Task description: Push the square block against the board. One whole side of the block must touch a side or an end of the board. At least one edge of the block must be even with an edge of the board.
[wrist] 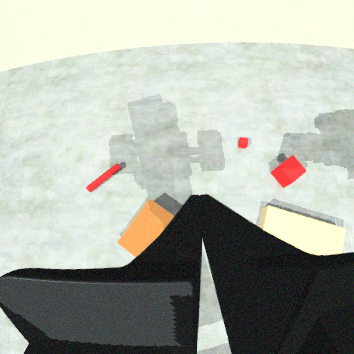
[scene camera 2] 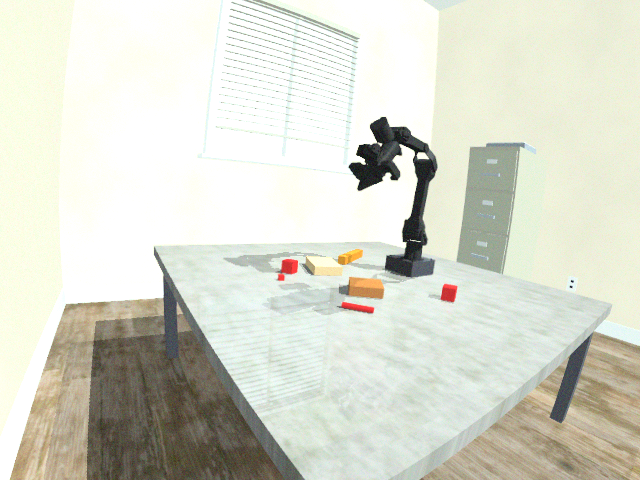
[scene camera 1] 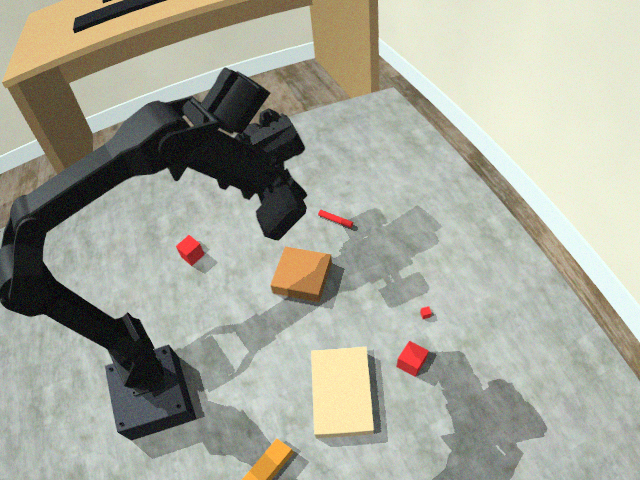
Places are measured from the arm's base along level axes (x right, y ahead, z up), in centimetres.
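Where they show: gripper, between the fingertips: [wrist: 198,202] [scene camera 2: 358,190] [scene camera 1: 304,195]; arm's base, origin of its link: [scene camera 2: 412,258] [scene camera 1: 146,376].
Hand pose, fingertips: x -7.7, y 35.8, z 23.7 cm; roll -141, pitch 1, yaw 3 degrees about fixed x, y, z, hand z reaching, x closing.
Observation:
Things, the pixels of their centre, and the offset from my fingertips.
- flat, middle of its body: [wrist: 155,235] [scene camera 1: 301,273] [scene camera 2: 365,287] dx -6.3, dy -1.6, dz -27.8 cm
- cream rectangular board, middle of its body: [scene camera 1: 341,392] [wrist: 299,243] [scene camera 2: 323,265] dx +20.2, dy -3.1, dz -27.8 cm
- larger red cube, middle of its body: [scene camera 1: 412,359] [wrist: 287,171] [scene camera 2: 289,266] dx +19.3, dy +10.8, dz -27.3 cm
- red stick, middle of its body: [wrist: 103,177] [scene camera 1: 335,218] [scene camera 2: 357,307] dx -17.9, dy +9.9, dz -28.6 cm
- orange bar, middle of its body: [scene camera 2: 351,256] dx +32.4, dy -24.4, dz -27.7 cm
The square block, orange and flat [scene camera 1: 302,273] [scene camera 2: 366,287] [wrist: 145,229], lies on the table, turned at an angle to the board. The cream rectangular board [scene camera 1: 342,391] [scene camera 2: 324,266] [wrist: 302,231] lies flat, apart from the block, with a wide gap between them. In the wrist view the block is left of the fingers and the board right; the fingers hide part of each. My gripper [scene camera 1: 276,233] [scene camera 2: 360,184] [wrist: 198,202] is shut and empty, high above the table, touching neither.
A larger red cube [scene camera 1: 412,358] [scene camera 2: 289,266] [wrist: 288,171] and a tiny one [scene camera 1: 425,312] [scene camera 2: 281,277] [wrist: 243,143] lie near the board. A red stick [scene camera 1: 335,218] [scene camera 2: 357,307] [wrist: 104,178] lies beyond the block. Another red cube [scene camera 1: 190,250] [scene camera 2: 448,292] and an orange bar [scene camera 1: 268,461] [scene camera 2: 350,256] lie farther off.

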